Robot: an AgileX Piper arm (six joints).
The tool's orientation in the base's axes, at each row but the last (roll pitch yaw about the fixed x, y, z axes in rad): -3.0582 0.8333 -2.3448; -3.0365 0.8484 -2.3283; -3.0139 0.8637 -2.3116; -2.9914 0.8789 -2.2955; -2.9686 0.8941 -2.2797; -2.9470 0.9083 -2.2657; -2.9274 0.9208 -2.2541; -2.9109 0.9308 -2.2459
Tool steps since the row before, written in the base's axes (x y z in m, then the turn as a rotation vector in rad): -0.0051 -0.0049 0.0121 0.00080 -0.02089 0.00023; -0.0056 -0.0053 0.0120 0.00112 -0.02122 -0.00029; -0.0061 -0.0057 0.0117 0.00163 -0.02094 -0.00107; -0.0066 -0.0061 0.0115 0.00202 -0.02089 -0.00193; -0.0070 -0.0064 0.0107 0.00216 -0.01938 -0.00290; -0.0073 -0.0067 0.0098 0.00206 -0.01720 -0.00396; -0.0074 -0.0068 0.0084 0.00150 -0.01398 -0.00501; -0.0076 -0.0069 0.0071 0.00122 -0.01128 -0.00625
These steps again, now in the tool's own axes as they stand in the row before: -0.0042 -0.0009 -0.0133 0.00950 -0.01602 -0.00950; -0.0039 -0.0010 -0.0137 0.00990 -0.01644 -0.00912; -0.0035 -0.0011 -0.0139 0.01014 -0.01651 -0.00818; -0.0032 -0.0012 -0.0142 0.01061 -0.01665 -0.00737; -0.0024 -0.0013 -0.0140 0.01059 -0.01552 -0.00598; -0.0017 -0.0014 -0.0138 0.01044 -0.01370 -0.00437; -0.0007 -0.0014 -0.0130 0.00998 -0.01079 -0.00261; 0.0004 -0.0013 -0.0124 0.00982 -0.00841 -0.00082
